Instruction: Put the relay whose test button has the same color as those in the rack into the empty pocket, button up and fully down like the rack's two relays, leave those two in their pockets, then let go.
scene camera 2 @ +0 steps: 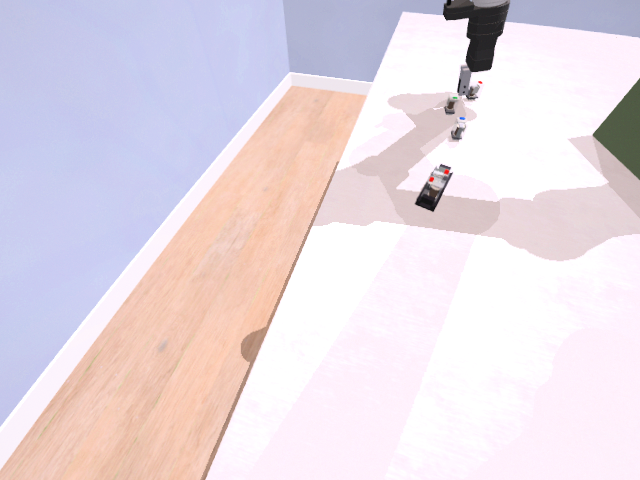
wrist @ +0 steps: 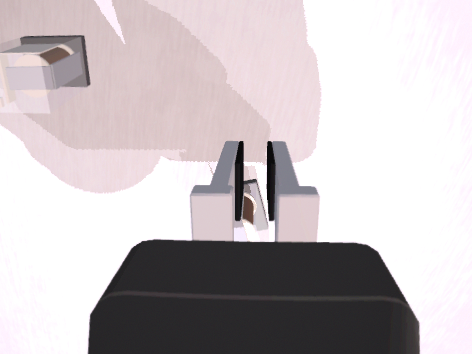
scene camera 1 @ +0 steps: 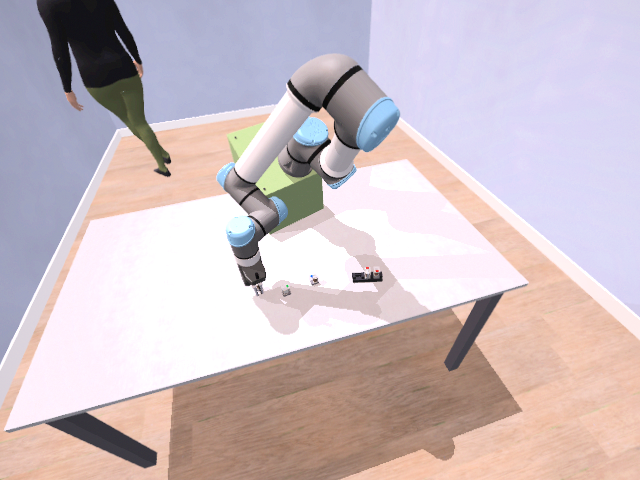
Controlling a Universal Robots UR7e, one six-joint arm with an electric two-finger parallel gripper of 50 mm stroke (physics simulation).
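Where they show: gripper, fingertip midpoint: (scene camera 2: 462, 93) (wrist: 255, 165) (scene camera 1: 259, 292); arm's base at its link origin: (scene camera 1: 296, 160).
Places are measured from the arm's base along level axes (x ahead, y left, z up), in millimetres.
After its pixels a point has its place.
Note:
My gripper (scene camera 1: 258, 290) @(x 452, y -212, z -235 mm) (scene camera 2: 467, 91) @(x 452, y -212, z -235 mm) (wrist: 255, 165) @(x 452, y -212, z -235 mm) is low over the table, its fingers closed to a narrow gap on a relay (scene camera 2: 473, 92) @(x 428, y -200, z -223 mm) (wrist: 249, 208) @(x 442, y -213, z -216 mm) with a red button. The button shows in the scene camera 2 view and is hidden in the wrist view. The relay sits slightly turned between the pads, its base low at the table; whether it touches the table is unclear. The black rack (scene camera 1: 357, 277) @(x 456, y 141, z -243 mm) (scene camera 2: 424, 205) @(x 475, y 222, z -244 mm) holds two upright red-button relays (scene camera 1: 367, 272) @(x 475, y 170, z -201 mm) (scene camera 2: 433, 189) @(x 471, y 216, z -208 mm); its empty pocket is at the end nearer my gripper.
A green-button relay (scene camera 1: 286, 291) @(x 483, y -117, z -216 mm) (scene camera 2: 450, 105) @(x 475, y -104, z -220 mm) (wrist: 52, 67) @(x 480, y -131, z -211 mm) stands close beside my gripper, on the rack side. A blue-button relay (scene camera 1: 314, 280) @(x 457, y -15, z -217 mm) (scene camera 2: 458, 129) @(x 448, y -1, z -217 mm) stands between it and the rack. The green robot base (scene camera 1: 305, 198) @(x 66, y 17, z -147 mm) is at the table's rear; a person (scene camera 1: 95, 46) stands behind.

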